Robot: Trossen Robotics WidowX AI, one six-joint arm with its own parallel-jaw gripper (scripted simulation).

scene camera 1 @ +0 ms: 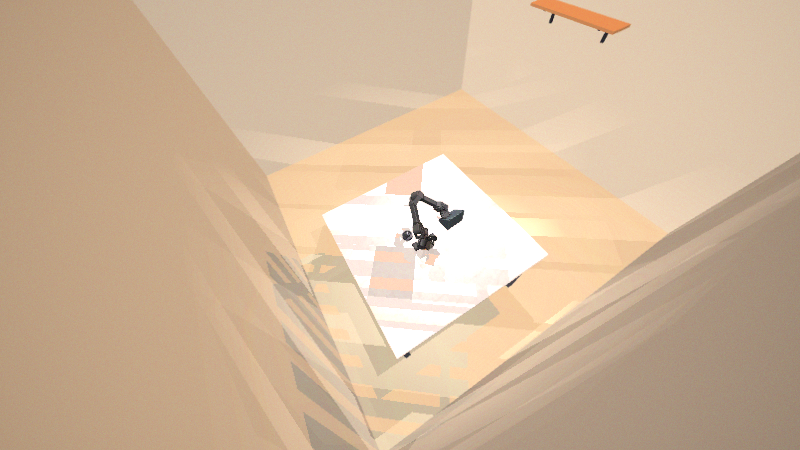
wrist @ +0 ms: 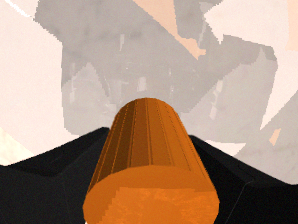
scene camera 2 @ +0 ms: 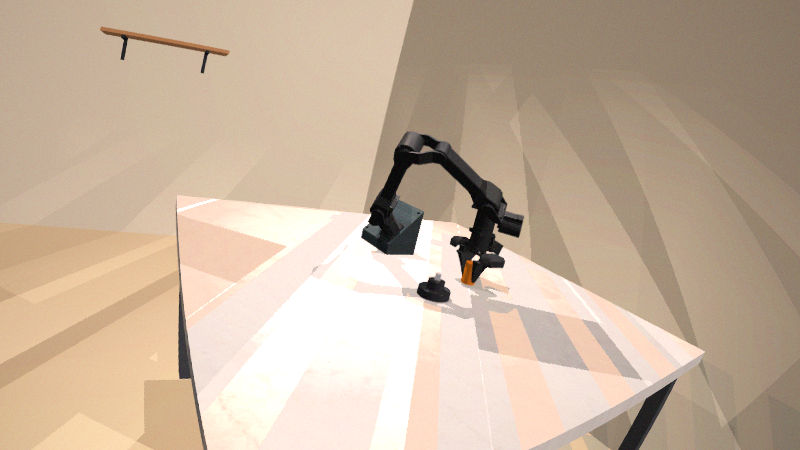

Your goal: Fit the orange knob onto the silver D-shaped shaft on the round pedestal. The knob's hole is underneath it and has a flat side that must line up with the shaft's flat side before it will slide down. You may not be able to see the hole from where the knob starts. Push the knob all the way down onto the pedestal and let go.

gripper: holds an orange knob (wrist: 148, 161)
